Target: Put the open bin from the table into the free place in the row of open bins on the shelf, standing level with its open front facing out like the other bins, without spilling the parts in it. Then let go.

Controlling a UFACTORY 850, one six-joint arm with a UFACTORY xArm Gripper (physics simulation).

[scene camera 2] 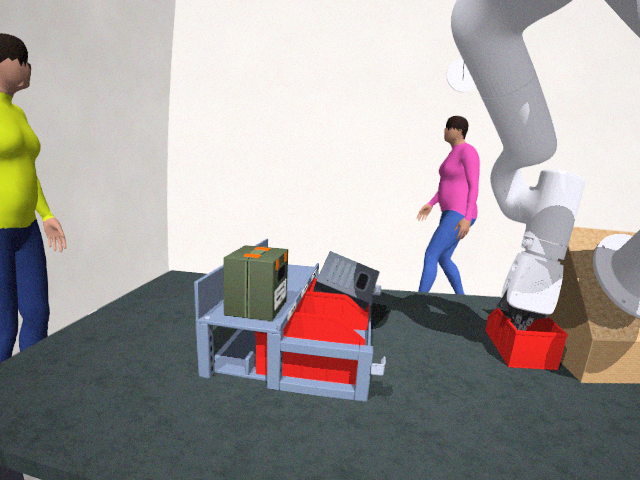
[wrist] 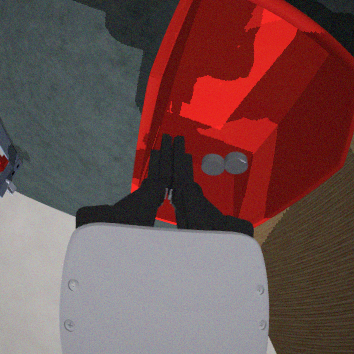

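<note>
The red open bin point(scene camera 2: 537, 348) point(wrist: 305, 100) stands upright on the table beside the wooden block. Two round grey parts point(wrist: 224, 163) lie together on its floor in the wrist view. My gripper point(scene camera 2: 523, 326) point(wrist: 169, 147) is shut and empty. Its fingertips reach down inside the bin, left of the parts in the wrist view; whether they touch the bin cannot be told. The grey-blue shelf point(scene camera 2: 273, 361) holds red bins point(scene camera 2: 323, 320) in its row. The free place in the row is not clearly visible from this side.
A green box point(scene camera 2: 248, 289) stands on the shelf's top board. A grey case point(scene camera 2: 345, 276) lies tilted over the shelf's far end. The wooden block point(scene camera 2: 610, 356) point(wrist: 320, 280) is right beside the bin. The dark table point(scene camera 2: 155, 423) point(wrist: 65, 90) carries them. Two people stand beyond the table.
</note>
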